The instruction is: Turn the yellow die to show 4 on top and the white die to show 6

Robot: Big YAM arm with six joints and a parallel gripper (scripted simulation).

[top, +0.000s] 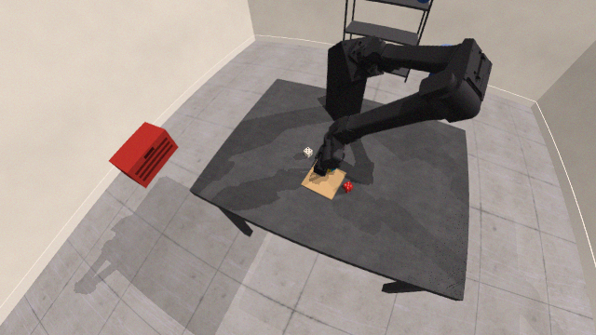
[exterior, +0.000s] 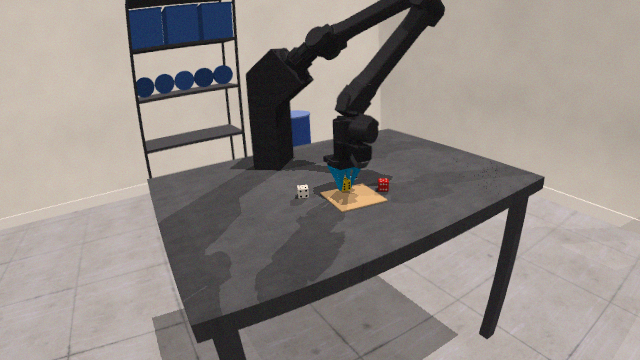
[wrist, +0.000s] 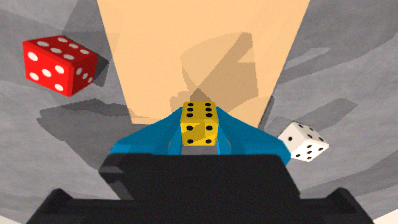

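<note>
Now: hand right at the yellow die. From my hand the other things lie so: tan mat 40 mm ahead, 10 mm to the left, 20 mm below; then red die 20 mm ahead, 110 mm to the left; then white die 10 mm behind, 120 mm to the right.
</note>
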